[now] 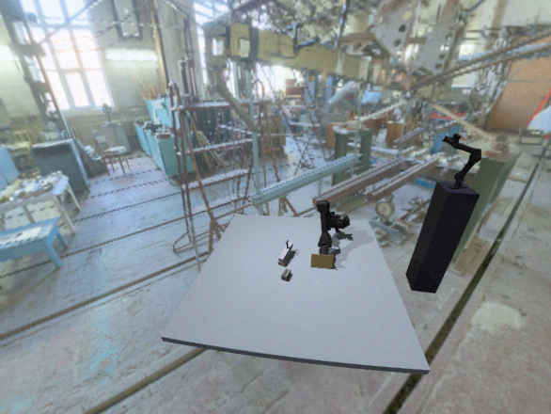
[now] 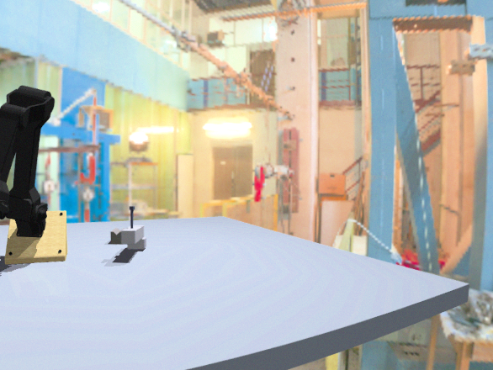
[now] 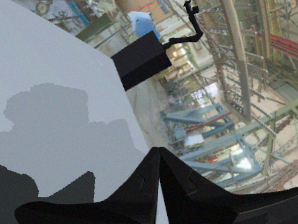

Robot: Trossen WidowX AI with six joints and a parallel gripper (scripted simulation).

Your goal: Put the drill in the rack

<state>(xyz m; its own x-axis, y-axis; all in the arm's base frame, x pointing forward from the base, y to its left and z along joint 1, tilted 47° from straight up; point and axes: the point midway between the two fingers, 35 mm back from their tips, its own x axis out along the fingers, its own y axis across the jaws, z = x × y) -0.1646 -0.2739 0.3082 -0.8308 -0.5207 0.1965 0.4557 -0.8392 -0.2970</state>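
Now: the drill 470 mm ahead of my gripper tip, 440 mm to the left of it and 40 mm below it. Round my gripper tip: light grey block (470 mm ahead, 420 mm to the left, 50 mm below); then rack (430 mm ahead, 600 mm to the left, 80 mm below).
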